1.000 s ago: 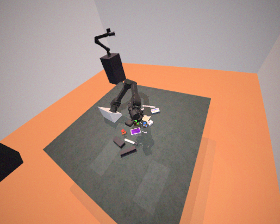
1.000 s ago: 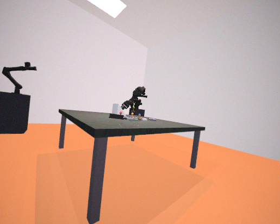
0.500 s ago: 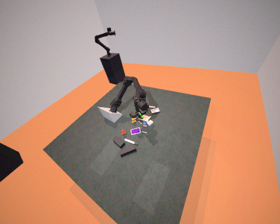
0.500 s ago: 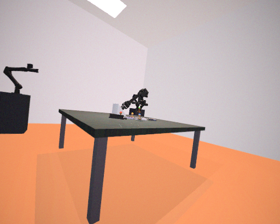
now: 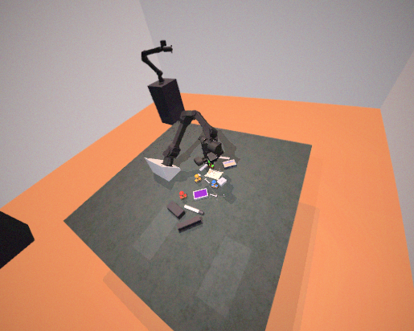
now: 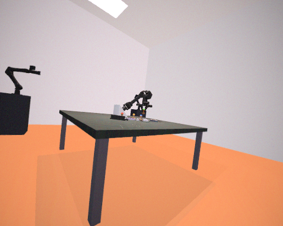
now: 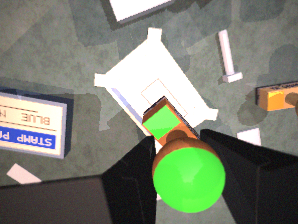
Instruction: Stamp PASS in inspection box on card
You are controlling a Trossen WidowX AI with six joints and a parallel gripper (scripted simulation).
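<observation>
My gripper tip is 10 mm short of the card, 10 mm to the right of it and 100 mm above it. From my gripper tip the other things lie so: green-knobbed stamp: right at my gripper tip; then blue-knobbed stamp: 70 mm ahead, 90 mm to the right, 70 mm below; then orange-knobbed stamp: 60 mm behind, 100 mm to the right, 70 mm below.
</observation>
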